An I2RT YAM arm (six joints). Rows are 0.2 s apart.
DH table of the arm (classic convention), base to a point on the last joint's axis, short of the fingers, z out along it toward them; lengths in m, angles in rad. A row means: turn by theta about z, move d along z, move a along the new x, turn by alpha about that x. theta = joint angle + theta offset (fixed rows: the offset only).
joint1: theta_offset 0; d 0.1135; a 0.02; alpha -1.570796
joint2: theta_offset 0; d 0; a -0.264; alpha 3.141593
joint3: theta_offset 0.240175; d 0; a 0.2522; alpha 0
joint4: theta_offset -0.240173; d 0; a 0.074; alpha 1.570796
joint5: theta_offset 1.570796; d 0; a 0; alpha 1.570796
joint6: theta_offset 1.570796; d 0.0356; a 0; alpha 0
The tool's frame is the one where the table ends.
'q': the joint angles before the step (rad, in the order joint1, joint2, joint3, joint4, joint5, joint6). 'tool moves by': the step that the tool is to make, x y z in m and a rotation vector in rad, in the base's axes. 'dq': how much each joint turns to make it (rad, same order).
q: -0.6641 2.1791 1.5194 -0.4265 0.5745 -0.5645
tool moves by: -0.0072 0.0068 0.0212 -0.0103 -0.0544 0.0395
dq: -0.0008 -0.0845 -0.0557 0.0343 -0.0420 -0.0264
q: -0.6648 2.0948 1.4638 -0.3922 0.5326 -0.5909
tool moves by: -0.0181 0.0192 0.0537 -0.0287 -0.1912 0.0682
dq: 0.0006 -0.2060 -0.1108 0.0723 -0.1167 0.0019
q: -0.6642 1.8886 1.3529 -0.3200 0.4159 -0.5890
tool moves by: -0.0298 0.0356 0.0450 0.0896 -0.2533 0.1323
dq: 0.0030 -0.2441 -0.1425 0.0238 -0.2520 0.0694
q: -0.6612 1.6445 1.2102 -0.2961 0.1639 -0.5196
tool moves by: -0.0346 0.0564 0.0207 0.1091 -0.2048 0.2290
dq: 0.0440 -0.2710 -0.2031 0.0308 -0.2758 0.0461
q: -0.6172 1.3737 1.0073 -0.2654 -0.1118 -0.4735
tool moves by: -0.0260 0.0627 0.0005 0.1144 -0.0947 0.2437
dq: 0.1177 -0.2261 -0.1653 -0.0313 -0.1880 0.0477
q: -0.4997 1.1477 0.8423 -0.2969 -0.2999 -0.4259
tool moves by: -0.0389 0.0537 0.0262 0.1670 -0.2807 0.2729
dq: 0.1008 -0.2932 -0.1281 0.0937 -0.2783 0.1795
